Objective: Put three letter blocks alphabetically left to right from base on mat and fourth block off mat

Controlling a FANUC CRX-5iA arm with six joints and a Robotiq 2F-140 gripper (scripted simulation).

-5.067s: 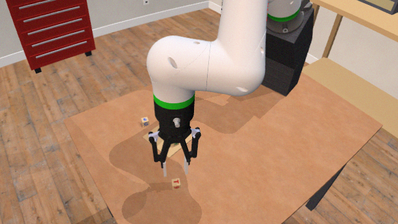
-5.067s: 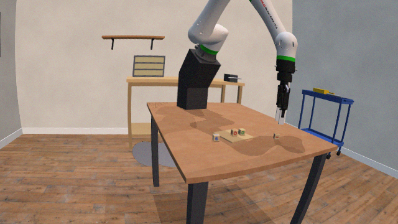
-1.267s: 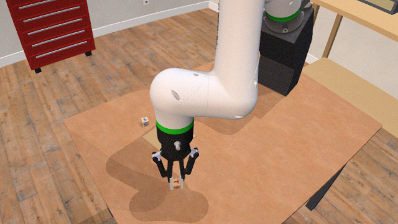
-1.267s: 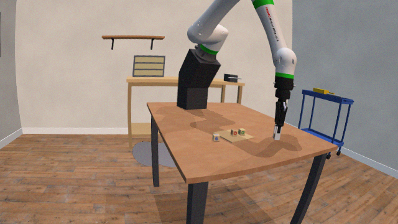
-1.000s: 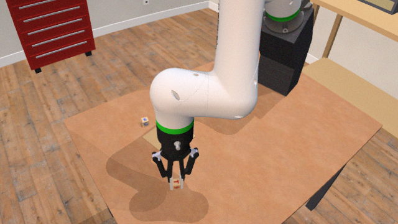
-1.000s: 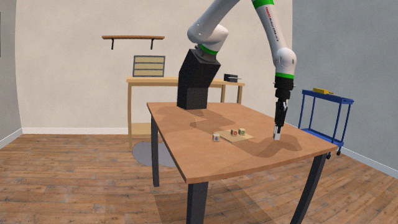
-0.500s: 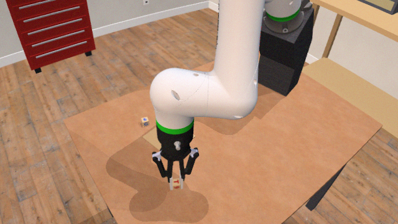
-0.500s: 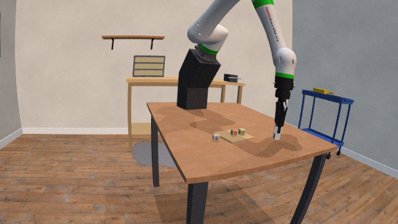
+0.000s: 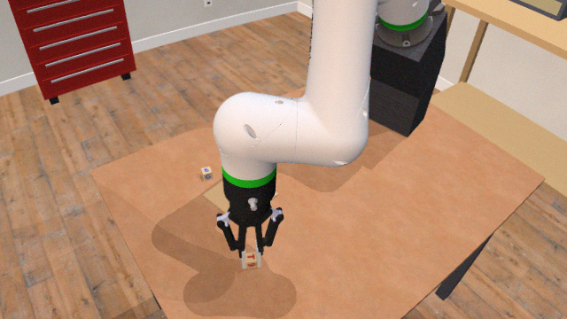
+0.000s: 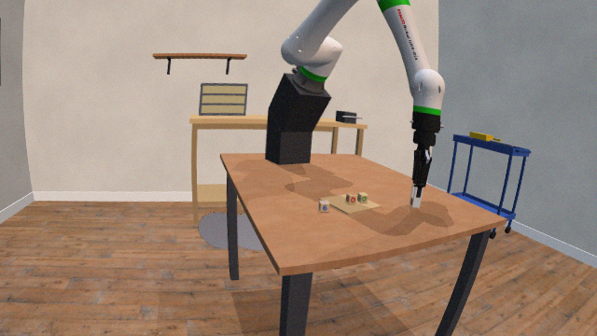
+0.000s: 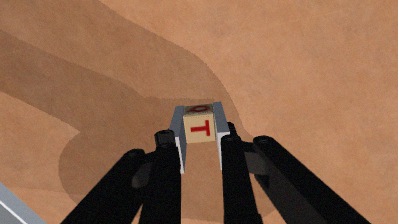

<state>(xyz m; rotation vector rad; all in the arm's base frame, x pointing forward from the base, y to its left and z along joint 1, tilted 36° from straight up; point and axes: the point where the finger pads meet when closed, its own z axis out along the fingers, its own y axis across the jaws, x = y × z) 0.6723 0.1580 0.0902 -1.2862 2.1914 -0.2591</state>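
Now: the tan mat 19 cm to the right of my hand, 9 cm behind it and 4 cm below it.
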